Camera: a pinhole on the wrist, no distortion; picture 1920 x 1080 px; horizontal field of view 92.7 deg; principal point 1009.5 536.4 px. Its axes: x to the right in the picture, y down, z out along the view. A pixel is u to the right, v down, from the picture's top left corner.
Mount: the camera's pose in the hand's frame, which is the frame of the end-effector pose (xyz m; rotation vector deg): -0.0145 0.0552 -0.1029 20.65 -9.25 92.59
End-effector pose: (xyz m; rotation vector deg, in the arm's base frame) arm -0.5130 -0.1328 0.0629 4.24 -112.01 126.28
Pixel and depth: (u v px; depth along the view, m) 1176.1 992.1 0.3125
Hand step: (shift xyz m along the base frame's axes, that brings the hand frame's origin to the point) 0.1066 -0.2377 0.0108
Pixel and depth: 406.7 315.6 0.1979
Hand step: -0.0438 -0.0134 0.1393
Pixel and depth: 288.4 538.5 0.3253
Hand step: 0.0028 -0.0813 0.3055
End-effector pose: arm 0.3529 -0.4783 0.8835 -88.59 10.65 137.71
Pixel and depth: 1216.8 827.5 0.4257
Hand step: -0.2615 0.0727 0.2310
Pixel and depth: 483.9 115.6 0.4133
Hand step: -0.1699 0.3575 -0.1263
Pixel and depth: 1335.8 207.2 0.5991
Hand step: -0.5698 0.0925 -0.0361
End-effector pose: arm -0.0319 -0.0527 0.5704 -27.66 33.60 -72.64
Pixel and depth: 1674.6 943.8 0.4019
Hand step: 0.3631 0.1965 0.1983
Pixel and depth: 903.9 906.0 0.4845
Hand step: 0.0803 0.1035 0.3968
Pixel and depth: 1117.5 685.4 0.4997
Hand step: 0.2097 0.0234 0.3392
